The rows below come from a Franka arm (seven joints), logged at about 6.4 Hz.
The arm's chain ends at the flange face. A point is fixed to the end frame.
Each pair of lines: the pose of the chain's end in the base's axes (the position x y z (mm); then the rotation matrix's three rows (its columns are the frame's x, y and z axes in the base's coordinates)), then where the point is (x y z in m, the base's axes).
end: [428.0 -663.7 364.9], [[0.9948 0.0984 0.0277], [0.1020 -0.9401 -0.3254], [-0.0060 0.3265 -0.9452]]
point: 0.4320 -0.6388 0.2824
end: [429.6 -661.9 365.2], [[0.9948 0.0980 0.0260], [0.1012 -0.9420 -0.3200], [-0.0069 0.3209 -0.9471]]
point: 0.4335 -0.6365 0.2828
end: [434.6 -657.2 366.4], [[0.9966 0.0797 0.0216], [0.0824 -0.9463 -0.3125], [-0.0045 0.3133 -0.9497]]
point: 0.4391 -0.6312 0.2842
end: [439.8 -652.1 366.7], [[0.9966 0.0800 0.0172], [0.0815 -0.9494 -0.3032], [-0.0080 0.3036 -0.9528]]
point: 0.4440 -0.6253 0.2848
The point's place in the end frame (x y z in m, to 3 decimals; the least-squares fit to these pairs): 0.007 -0.050 0.070
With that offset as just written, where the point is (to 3 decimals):
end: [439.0 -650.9 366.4], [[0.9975 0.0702 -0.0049], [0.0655 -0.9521 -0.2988], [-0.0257 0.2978 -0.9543]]
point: 0.442 -0.624 0.285
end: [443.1 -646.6 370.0], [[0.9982 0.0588 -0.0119], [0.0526 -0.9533 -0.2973], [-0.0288 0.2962 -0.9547]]
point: 0.446 -0.619 0.288
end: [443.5 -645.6 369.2], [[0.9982 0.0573 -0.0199], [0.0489 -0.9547 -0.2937], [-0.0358 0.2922 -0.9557]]
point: 0.446 -0.618 0.287
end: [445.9 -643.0 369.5], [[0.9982 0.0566 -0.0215], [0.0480 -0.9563 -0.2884], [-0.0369 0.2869 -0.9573]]
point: 0.449 -0.615 0.288
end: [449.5 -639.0 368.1], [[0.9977 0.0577 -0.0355], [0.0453 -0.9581 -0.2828], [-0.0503 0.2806 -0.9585]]
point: 0.451 -0.611 0.287
